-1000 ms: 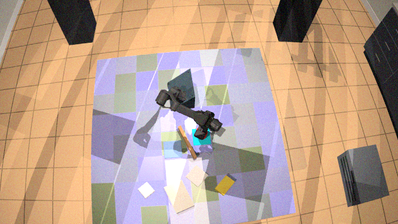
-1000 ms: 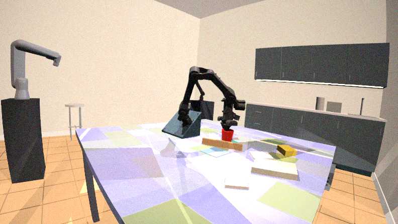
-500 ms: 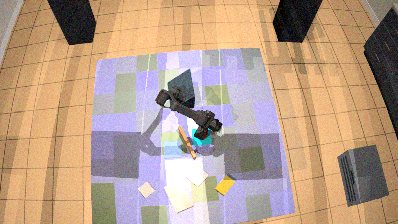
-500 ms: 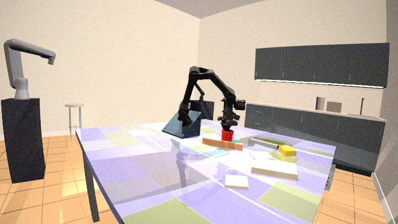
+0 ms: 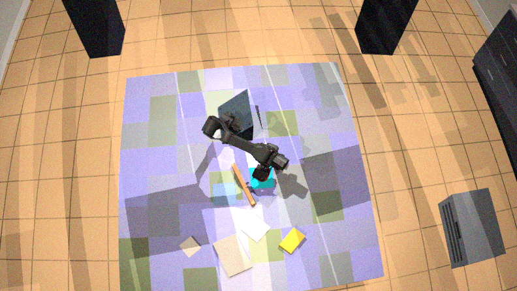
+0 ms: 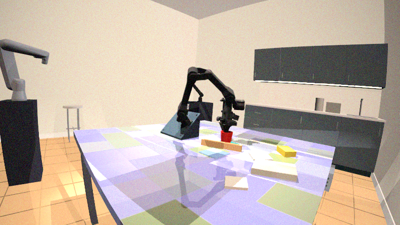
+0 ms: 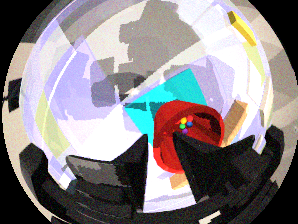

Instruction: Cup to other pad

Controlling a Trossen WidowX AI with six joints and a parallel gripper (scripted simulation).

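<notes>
My gripper tip is 20 mm short of the cup, 20 mm to the left of it and 10 mm above it. From my gripper tip the other things lie so: wooden stick: 70 mm ahead, 110 mm to the right, 40 mm below; then cyan pad: 30 mm ahead, 10 mm to the right, 60 mm below.
</notes>
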